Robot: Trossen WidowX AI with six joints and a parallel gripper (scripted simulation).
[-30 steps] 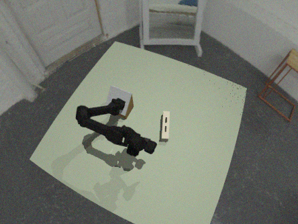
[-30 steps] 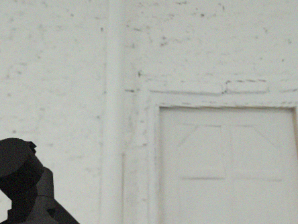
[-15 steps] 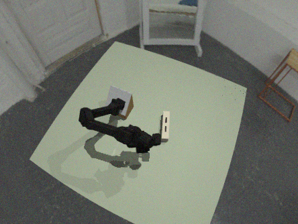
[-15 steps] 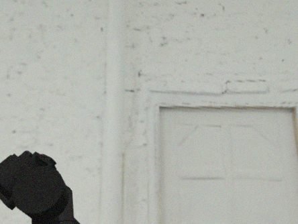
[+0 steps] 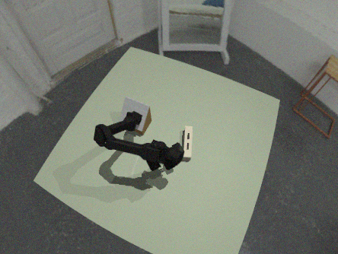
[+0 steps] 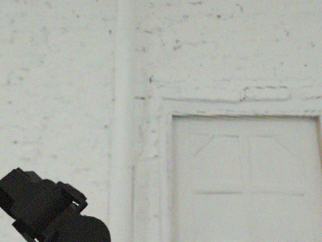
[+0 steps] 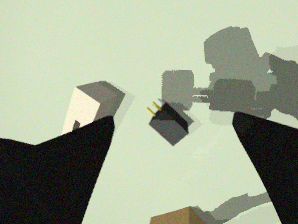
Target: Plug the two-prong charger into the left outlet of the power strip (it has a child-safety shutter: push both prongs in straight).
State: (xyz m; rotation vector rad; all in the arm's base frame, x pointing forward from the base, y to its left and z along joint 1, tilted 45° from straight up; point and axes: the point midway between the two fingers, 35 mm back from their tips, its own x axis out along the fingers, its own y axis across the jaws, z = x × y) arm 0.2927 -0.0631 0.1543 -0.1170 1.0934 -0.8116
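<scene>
My gripper tip is 100 mm above the two-prong charger, 40 mm to the right of it and 20 mm past it.
</scene>
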